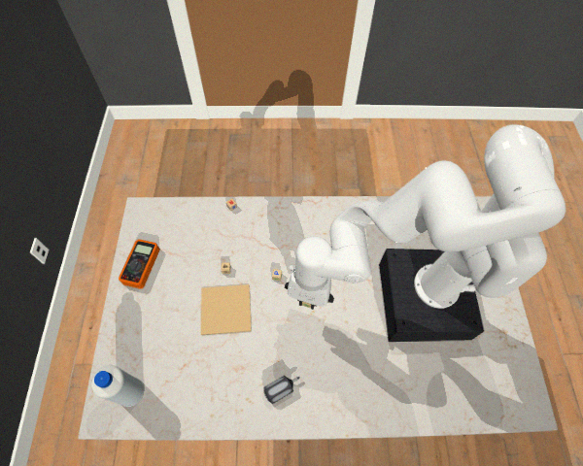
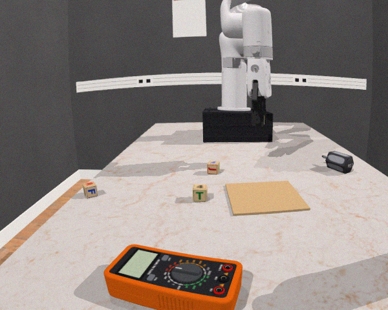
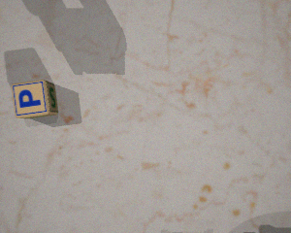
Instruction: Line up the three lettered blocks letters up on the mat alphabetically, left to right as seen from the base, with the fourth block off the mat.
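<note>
The tan mat is 23 cm ahead of my hand, 1 cm to the right of it and 12 cm below it. The rest, counted from my hand: black plug adapter 6 cm ahead, 20 cm to the left, 10 cm below; then orange multimeter 50 cm ahead, 15 cm to the right, 10 cm below.
</note>
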